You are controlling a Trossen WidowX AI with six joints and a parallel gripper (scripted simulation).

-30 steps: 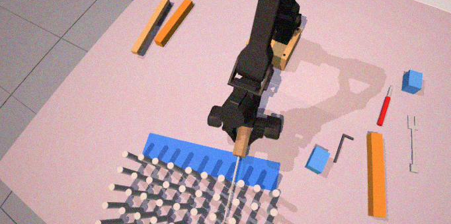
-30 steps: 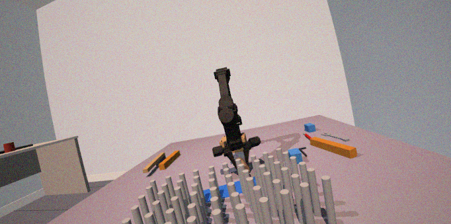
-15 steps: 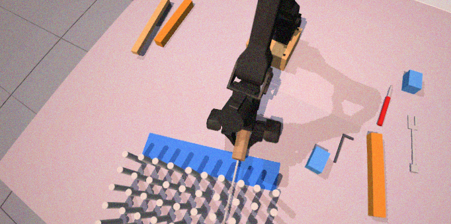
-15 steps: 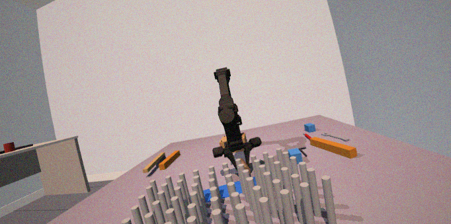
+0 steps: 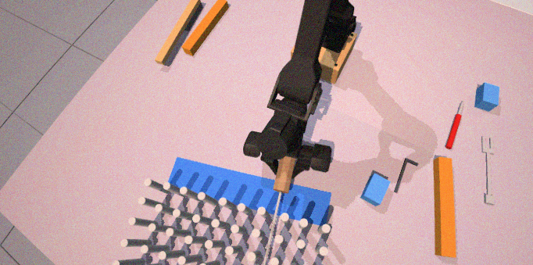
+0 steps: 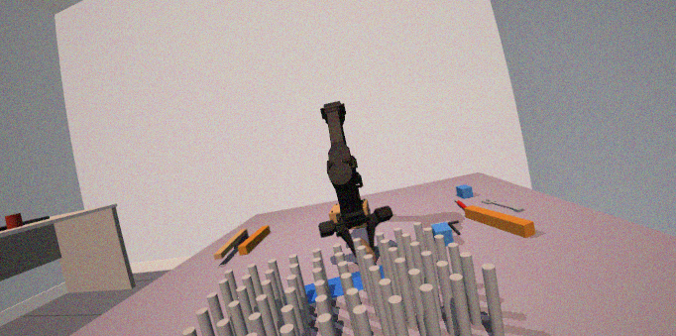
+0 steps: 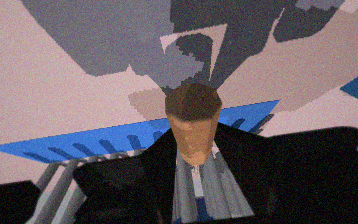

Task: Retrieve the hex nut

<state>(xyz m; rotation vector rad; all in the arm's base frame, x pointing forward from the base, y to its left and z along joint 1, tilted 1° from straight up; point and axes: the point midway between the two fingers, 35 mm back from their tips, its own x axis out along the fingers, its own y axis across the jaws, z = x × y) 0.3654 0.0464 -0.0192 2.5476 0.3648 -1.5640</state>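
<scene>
My gripper tip is 7 cm to the left of the blue taped strip, 7 cm short of it and 3 cm above it. From my gripper tip the other things lie so: red screwdriver 35 cm behind, 33 cm to the left, 2 cm below; then tool with brown wooden handle 10 cm ahead, 3 cm to the left; then black hex key 25 cm to the left, 16 cm behind, 2 cm below.
</scene>
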